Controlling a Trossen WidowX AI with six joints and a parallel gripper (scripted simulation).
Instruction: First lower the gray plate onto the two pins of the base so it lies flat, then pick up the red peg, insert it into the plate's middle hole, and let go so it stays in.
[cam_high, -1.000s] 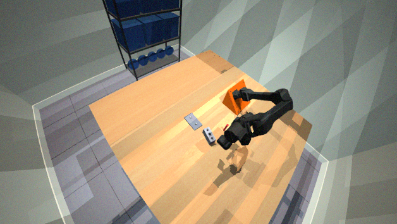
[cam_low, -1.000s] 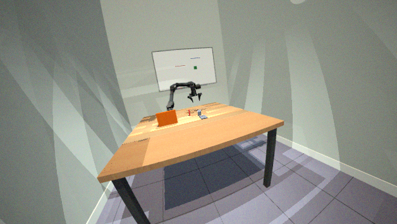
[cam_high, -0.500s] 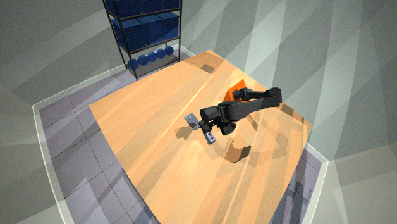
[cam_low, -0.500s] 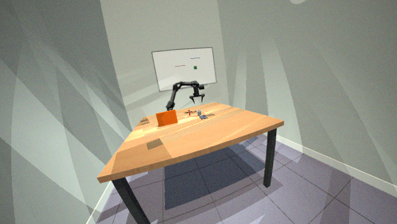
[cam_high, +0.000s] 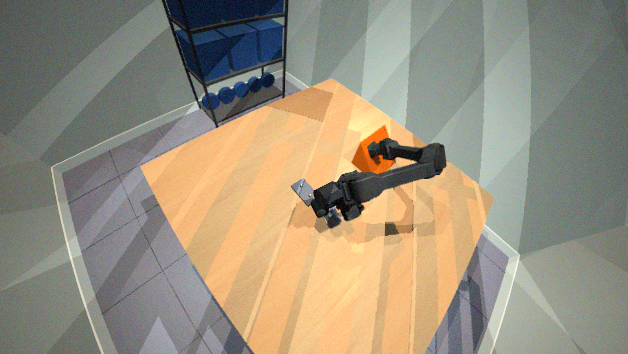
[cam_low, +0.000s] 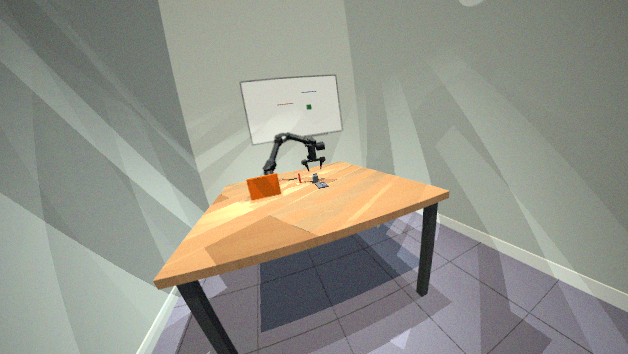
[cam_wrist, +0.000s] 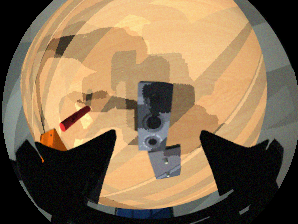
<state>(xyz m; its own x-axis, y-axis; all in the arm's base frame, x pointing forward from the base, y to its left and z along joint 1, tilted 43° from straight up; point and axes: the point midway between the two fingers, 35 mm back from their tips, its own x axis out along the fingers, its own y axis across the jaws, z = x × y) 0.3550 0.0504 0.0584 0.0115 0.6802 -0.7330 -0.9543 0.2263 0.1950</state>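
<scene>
Right now my gripper tip is 10 mm past the gray plate and 40 mm above it. Round my gripper tip: red peg: 130 mm behind, 40 mm to the left, 40 mm below; base: 10 mm behind, 150 mm to the right, 70 mm below.
</scene>
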